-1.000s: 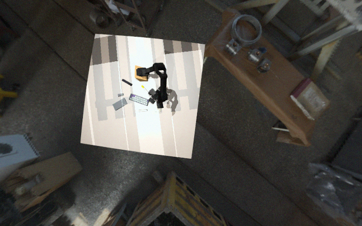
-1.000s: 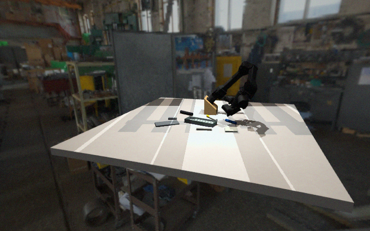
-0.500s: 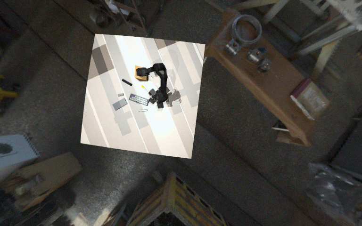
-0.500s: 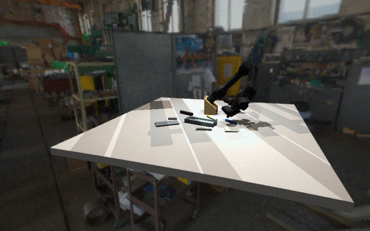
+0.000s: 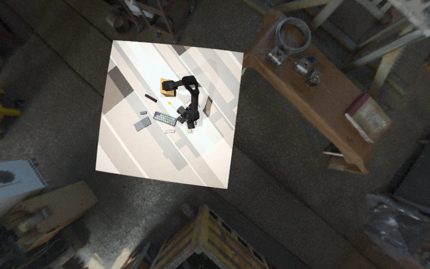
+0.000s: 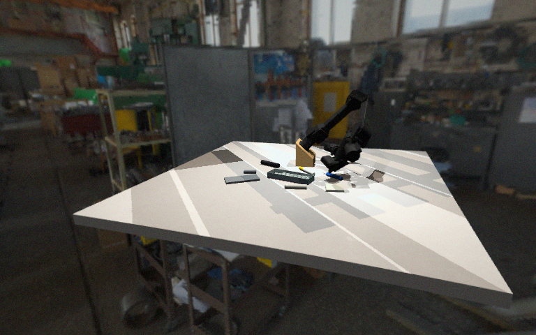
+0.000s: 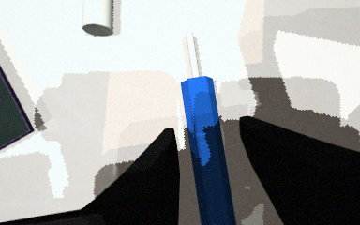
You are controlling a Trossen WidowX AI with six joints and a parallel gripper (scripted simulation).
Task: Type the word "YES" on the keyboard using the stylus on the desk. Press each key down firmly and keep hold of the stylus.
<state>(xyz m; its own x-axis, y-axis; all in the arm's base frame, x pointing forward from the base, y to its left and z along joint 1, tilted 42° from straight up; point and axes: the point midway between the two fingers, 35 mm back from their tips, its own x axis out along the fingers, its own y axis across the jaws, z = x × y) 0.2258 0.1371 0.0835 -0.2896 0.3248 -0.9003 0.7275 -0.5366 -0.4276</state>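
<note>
Now: the blue pen 10 mm behind my gripper tip, 10 mm to the right of it and 20 mm below it. The rest, counted from my gripper tip: black cylinder (150 mm behind, 320 mm to the right, 10 mm below); then yellow-tipped stylus (60 mm behind, 130 mm to the right, 20 mm below); then pale pad (160 mm ahead, 10 mm to the left, 20 mm below).
</note>
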